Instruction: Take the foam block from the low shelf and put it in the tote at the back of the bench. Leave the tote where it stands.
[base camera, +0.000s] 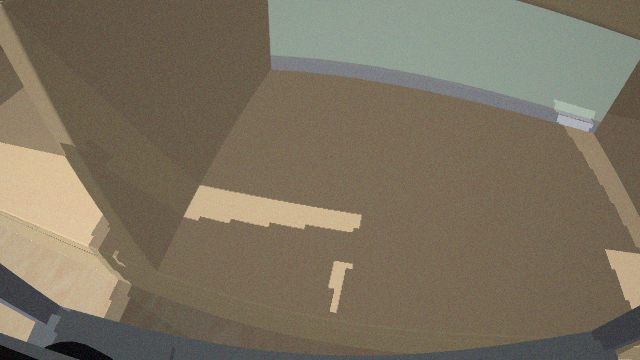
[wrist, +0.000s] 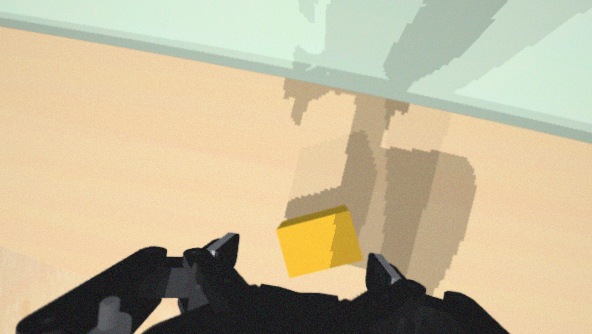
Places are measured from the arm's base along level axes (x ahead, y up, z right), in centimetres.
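Pixels of known places: gripper, fingertip midpoint: (wrist: 301, 257).
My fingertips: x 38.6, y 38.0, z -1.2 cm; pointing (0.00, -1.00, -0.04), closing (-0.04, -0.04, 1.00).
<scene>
Ahead of a thing's pixels: the offset from my fingertips to its top centre. "pt": to the spot under its first point. Level surfaces: height alone.
The yellow foam block {dx -3.0, dy -12.1, dz +1.4 cm} (wrist: 320, 242) rests on a light wooden surface {dy -16.6 cm} (wrist: 150, 125) in the wrist view, slightly turned, with part of its top in shadow. My gripper (wrist: 301, 257) is open, with its black fingertips wide apart. In the wrist view the block appears between and slightly beyond the fingertips, nearer the right one, and touches neither. The height of the fingers above it is hard to tell. The block and the gripper do not show in the base camera view. The tote does not show in either view.
In the wrist view a pale green wall (wrist: 150, 25) runs behind the wooden surface. In the base camera view an upright brown panel {pt dx -7.4, dy -57.6, dz -13.3 cm} (base camera: 165, 100) stands at the left of a shaded brown board {dy -69.7 cm} (base camera: 425, 190), with a green wall (base camera: 400, 45) behind.
</scene>
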